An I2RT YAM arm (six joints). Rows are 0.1 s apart.
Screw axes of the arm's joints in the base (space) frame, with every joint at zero. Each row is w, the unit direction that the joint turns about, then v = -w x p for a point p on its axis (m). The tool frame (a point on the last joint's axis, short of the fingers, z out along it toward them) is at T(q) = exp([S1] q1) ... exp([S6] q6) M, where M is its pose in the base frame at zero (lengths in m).
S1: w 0 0 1 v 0 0 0
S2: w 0 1 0 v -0.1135 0 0.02
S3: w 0 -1 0 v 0.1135 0 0.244
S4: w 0 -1 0 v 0.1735 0 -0.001
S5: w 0 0 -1 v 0 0.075 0
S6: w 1 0 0 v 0 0.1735 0
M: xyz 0.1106 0 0.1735 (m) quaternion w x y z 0.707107 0 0.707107 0
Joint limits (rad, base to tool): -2.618..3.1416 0..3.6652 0..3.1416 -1.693..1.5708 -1.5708..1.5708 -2.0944..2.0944
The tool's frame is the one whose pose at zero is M.
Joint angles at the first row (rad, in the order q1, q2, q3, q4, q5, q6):
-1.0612, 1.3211, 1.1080, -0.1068, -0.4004, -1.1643
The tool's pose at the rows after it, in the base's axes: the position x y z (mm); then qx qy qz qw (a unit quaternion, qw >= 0):
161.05, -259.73, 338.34, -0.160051, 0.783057, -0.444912, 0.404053
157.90, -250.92, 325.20, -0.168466, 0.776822, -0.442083, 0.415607
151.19, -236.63, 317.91, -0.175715, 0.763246, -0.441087, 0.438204
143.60, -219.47, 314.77, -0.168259, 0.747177, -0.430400, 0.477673
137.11, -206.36, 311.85, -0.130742, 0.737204, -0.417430, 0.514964
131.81, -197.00, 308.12, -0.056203, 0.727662, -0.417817, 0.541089
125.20, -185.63, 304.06, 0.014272, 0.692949, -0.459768, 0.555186
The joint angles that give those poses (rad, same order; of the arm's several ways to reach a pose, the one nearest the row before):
-1.0625, 1.3081, 1.0767, -0.0764, -0.4126, -1.1619
-1.0603, 1.2726, 0.9940, -0.0171, -0.4403, -1.1589
-1.0614, 1.2091, 0.9076, 0.0422, -0.4848, -1.1379
-1.0613, 1.1308, 0.8253, 0.1022, -0.5402, -1.0605
-1.0594, 1.0652, 0.7544, 0.1683, -0.5492, -0.9315
-1.0488, 1.0102, 0.6858, 0.2513, -0.4673, -0.7677
-1.0266, 0.9440, 0.5938, 0.3915, -0.3140, -0.6583

